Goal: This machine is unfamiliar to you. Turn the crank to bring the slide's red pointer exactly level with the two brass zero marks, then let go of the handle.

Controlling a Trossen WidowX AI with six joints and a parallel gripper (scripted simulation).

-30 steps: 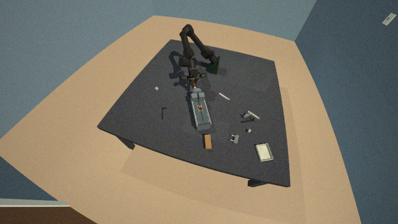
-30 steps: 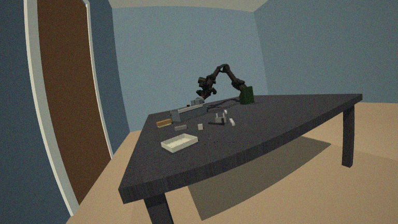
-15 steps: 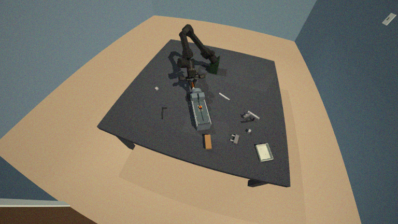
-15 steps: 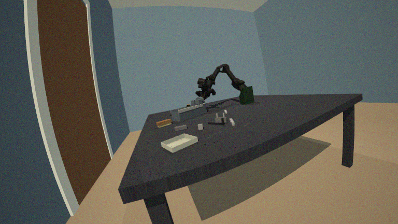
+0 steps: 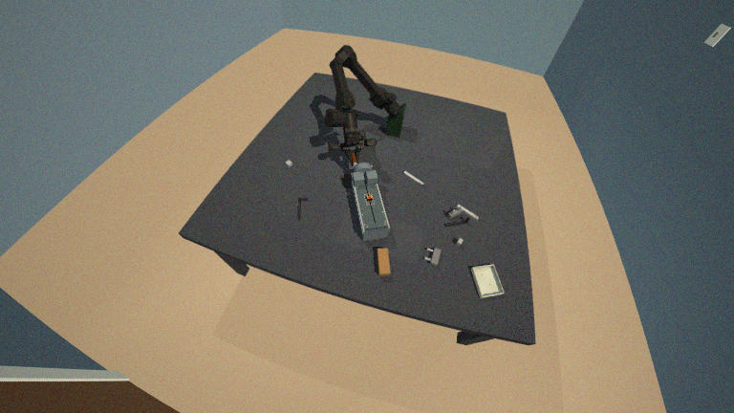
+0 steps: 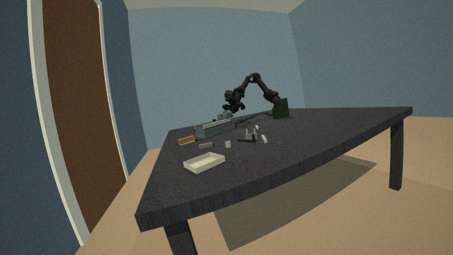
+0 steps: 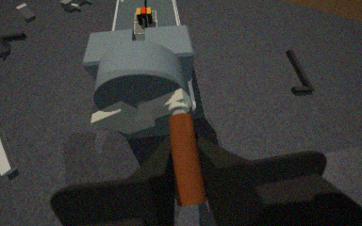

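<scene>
My gripper tip is 120 mm to the right of the red pointer and 120 mm short of it. From my gripper tip the other things lie so: orange crank handle 20 mm above, 10 mm to the right, 10 mm behind; then crank 20 mm above, 10 mm to the left, 10 mm behind; then orange block 300 mm ahead, 240 mm to the left, 70 mm below.
</scene>
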